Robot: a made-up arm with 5 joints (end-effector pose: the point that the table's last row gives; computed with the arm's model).
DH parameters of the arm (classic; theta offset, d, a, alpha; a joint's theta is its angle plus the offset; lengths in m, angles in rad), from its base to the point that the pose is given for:
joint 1: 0 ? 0 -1.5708
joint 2: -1.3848 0 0.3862 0
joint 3: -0.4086 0 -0.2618 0
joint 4: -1.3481 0 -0.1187 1.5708
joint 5: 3.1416 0.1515 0 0
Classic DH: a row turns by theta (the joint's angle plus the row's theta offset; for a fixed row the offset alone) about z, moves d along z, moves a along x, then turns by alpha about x.
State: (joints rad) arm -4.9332 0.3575 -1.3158 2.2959 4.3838
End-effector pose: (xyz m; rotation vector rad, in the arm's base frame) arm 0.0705 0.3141 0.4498 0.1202 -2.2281 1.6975
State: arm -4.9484 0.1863 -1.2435 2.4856 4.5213
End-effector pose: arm 0.0604 0.2510 0.5148 -0.0491 -2.1839 1.8508
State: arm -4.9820 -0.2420 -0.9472 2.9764 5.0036
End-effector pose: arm 0.0169 0.0611 0.6300 0.5419 1.8815 -2.4353
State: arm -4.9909 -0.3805 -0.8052 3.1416 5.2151
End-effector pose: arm -0.0004 -0.0012 0.6527 0.6315 1.5336 -2.4466
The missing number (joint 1, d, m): 0.3692
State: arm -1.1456 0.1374 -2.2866 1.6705 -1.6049
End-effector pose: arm 0.1980 -0.4373 0.8436 2.5992 0.6076 0.1265
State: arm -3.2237 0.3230 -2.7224 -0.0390 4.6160
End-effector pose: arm -0.3245 0.0267 1.1260 0.5682 -0.5601 -1.6686
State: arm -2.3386 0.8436 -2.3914 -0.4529 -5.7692
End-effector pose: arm -0.4694 -0.4862 0.7911 0.1756 -1.2066 1.1628
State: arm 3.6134 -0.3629 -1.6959 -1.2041 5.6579
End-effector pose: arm 0.0051 0.0026 1.0562 -0.0633 0.1035 -0.1533
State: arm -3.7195 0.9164 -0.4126 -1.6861 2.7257
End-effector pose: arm -0.3829 0.2497 0.3445 -2.2352 0.1815 1.3231
